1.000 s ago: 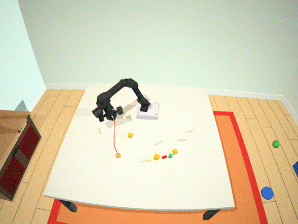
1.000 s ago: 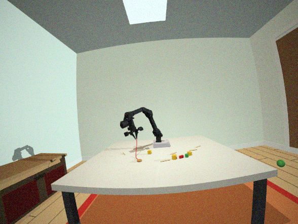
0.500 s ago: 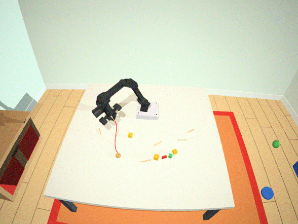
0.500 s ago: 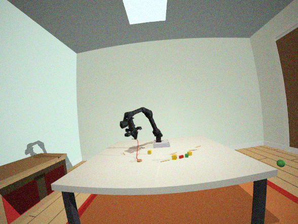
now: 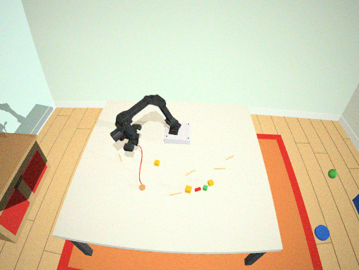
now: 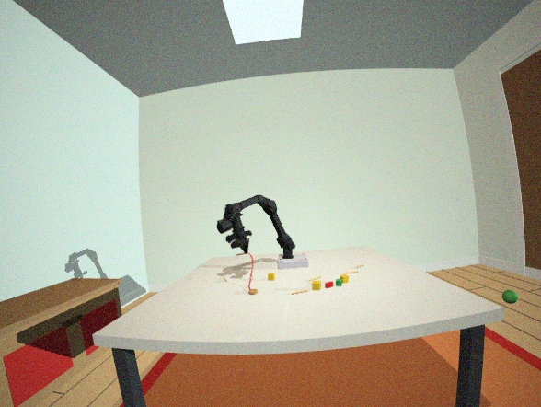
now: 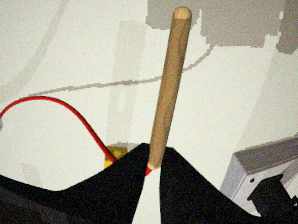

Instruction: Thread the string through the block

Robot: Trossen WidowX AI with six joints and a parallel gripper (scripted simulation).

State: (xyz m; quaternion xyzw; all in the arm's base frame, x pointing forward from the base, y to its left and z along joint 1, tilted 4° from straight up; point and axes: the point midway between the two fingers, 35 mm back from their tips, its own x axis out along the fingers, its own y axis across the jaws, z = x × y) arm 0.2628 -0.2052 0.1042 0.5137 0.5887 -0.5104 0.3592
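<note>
My gripper tip is 20 mm to the left of the thin wooden stick. The rest, counted from my gripper tip: red block (410 mm to the left, 180 mm ahead, 130 mm below); yellow block (130 mm to the left, 120 mm below, 20 mm ahead); round wooden button (220 mm ahead, 130 mm below, 80 mm to the left).
</note>
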